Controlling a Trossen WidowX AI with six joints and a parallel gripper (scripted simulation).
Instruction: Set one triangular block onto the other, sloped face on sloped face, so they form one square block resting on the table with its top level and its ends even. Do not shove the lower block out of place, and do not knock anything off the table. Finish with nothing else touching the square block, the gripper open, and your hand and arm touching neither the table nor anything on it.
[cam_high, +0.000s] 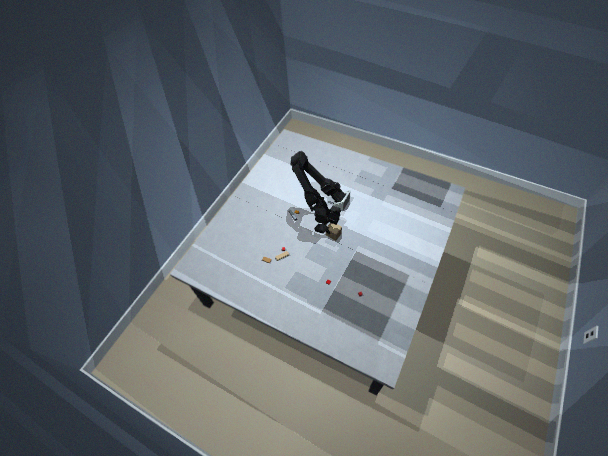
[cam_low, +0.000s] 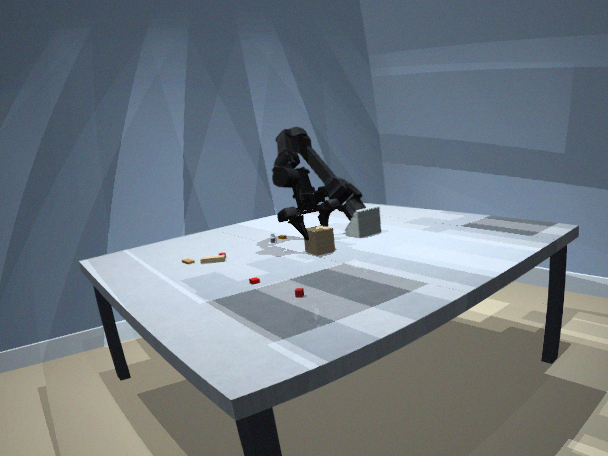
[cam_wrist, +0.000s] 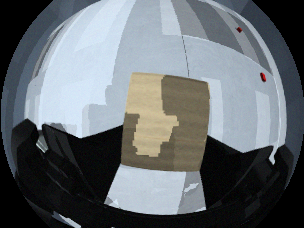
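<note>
Now: gripper tip 10 mm to the left of the tan triangular block and 10 mm below it. The rest, counted from my gripper tip: orange block: 260 mm to the right, 40 mm below, 10 mm behind; grey rod: 270 mm to the right, 30 mm below, 20 mm ahead.
</note>
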